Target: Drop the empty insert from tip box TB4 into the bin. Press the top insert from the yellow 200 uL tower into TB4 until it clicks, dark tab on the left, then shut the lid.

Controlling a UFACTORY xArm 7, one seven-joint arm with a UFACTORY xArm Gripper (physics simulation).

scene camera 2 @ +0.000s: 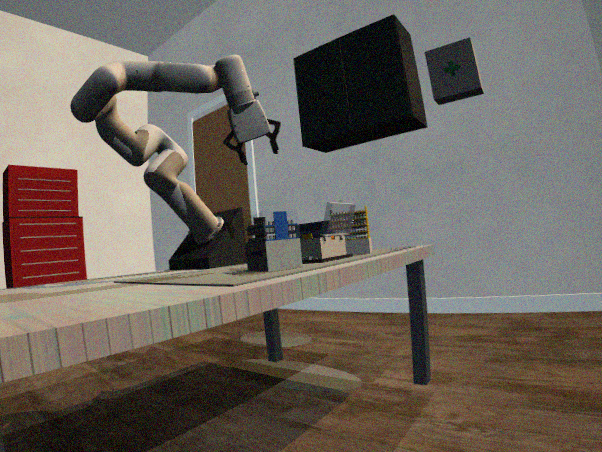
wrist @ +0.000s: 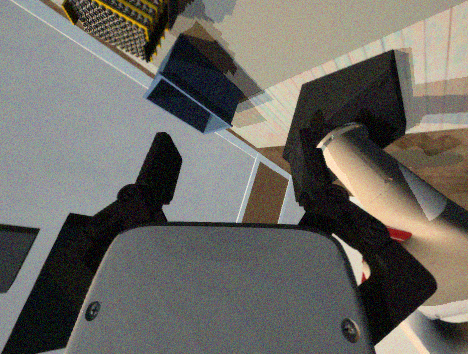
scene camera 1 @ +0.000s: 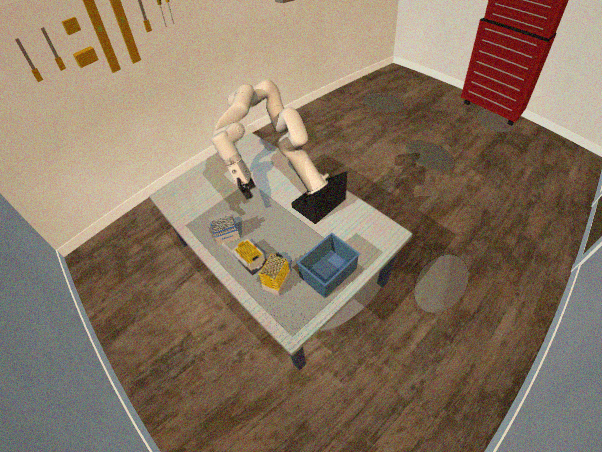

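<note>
My gripper [scene camera 1: 247, 196] [scene camera 2: 260, 157] [wrist: 232, 144] is open and empty, high above the table and well away from the boxes. TB4 [scene camera 1: 248, 253] [scene camera 2: 327, 248] appears to be the middle box, with a yellow insert in its top; its label is too small to read. Its clear lid [scene camera 2: 341, 212] stands raised. The yellow tower [scene camera 1: 274, 274] [scene camera 2: 361, 231] [wrist: 117, 27] stands beside it, with stacked yellow inserts. The dark tab on its top insert cannot be made out. The blue bin [scene camera 1: 312, 280] [wrist: 200, 65] stands beyond the yellow tower; its visible inside in scene camera 1 holds no insert.
A blue tip tower [scene camera 1: 225, 230] [scene camera 2: 284, 254] stands on the other side of TB4. The boxes stand on a grey mat [scene camera 1: 295, 314] on the table [scene camera 1: 167, 200]. The arm's black base block [scene camera 1: 325, 201] [wrist: 350, 100] stands at the table's edge. A dark cabinet [scene camera 2: 355, 85] hangs on the wall.
</note>
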